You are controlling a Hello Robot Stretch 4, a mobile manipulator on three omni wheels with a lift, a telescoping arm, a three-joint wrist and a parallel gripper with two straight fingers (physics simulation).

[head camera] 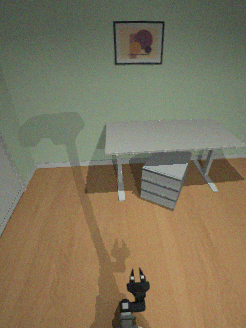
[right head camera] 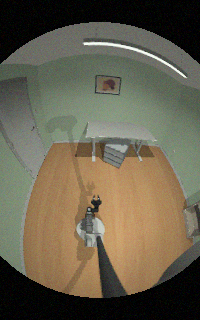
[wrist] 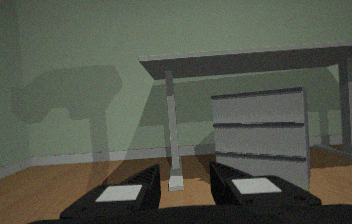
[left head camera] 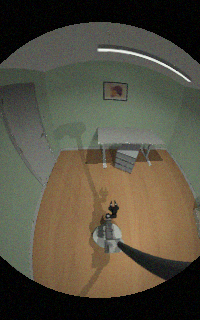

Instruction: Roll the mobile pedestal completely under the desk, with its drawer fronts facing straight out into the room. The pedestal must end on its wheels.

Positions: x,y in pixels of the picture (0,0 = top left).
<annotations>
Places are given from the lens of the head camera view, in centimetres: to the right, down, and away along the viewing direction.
framed picture (head camera: pixel 135 42): 14, -133, 164
</annotations>
